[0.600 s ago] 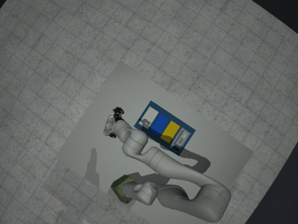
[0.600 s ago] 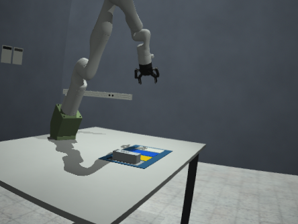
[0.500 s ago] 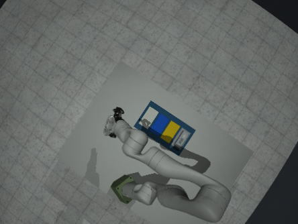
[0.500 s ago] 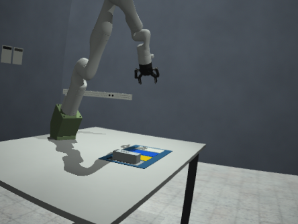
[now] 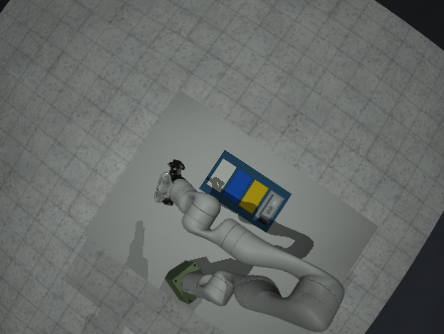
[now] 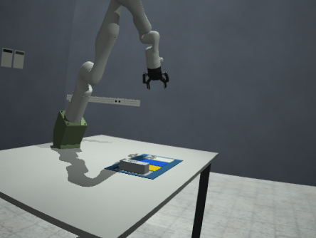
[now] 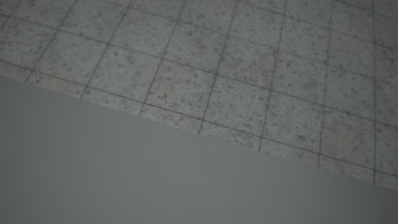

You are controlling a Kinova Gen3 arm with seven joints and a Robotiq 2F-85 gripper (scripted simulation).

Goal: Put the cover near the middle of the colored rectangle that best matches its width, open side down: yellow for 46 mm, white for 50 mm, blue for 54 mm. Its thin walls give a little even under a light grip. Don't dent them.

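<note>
Now: hand 450 mm to the left of the cover, 360 mm above it and 20 mm short of it. From my hand the other things lie so: yellow rectangle: 370 mm below, 360 mm to the right, 40 mm ahead; then dark blue mat: 370 mm below, 320 mm to the right, 90 mm ahead.
</note>
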